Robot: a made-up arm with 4 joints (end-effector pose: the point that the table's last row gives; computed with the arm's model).
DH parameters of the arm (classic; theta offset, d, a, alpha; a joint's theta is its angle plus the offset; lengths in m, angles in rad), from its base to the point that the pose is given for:
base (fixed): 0 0 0 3.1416
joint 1: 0 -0.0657 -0.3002 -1.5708
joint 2: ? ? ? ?
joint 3: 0 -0.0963 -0.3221 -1.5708
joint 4: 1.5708 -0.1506 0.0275 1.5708
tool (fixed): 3.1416 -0.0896 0 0
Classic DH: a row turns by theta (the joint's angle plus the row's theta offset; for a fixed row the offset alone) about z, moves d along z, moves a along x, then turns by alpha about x.
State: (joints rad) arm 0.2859 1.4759 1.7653 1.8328
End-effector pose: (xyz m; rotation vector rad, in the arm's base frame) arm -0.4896 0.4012 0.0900 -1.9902 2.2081 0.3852
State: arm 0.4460 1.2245 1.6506 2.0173
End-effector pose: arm -0.3735 0.4577 0.1464 -1.5147 2.4020 0.7976
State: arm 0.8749 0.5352 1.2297 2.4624
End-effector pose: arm -0.0431 0.4589 0.1635 0.1353 2.5245 1.3062
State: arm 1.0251 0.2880 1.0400 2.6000
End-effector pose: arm 0.0398 0.4289 0.1267 0.7206 2.4688 1.3098
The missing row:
joint 2: 1.5708 0.0434 0.073 1.5708
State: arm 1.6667 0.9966 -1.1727 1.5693
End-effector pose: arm -0.2931 0.1636 -0.0493 -2.5489 -0.3876 -0.1880
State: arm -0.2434 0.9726 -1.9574 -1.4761
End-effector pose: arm -0.3407 -0.4772 -0.0628 -0.6788 0.2376 -1.6230
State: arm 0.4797 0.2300 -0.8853 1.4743
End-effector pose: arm -0.3241 -0.0853 -0.1997 -1.1410 -1.3198 0.2310
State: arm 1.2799 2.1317 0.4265 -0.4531
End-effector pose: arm 0.2364 0.1004 0.0472 -0.8824 -1.4070 -0.5159
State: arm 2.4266 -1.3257 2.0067 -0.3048
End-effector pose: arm 0.1442 -0.2125 0.3024 -1.6928 1.4985 1.3277
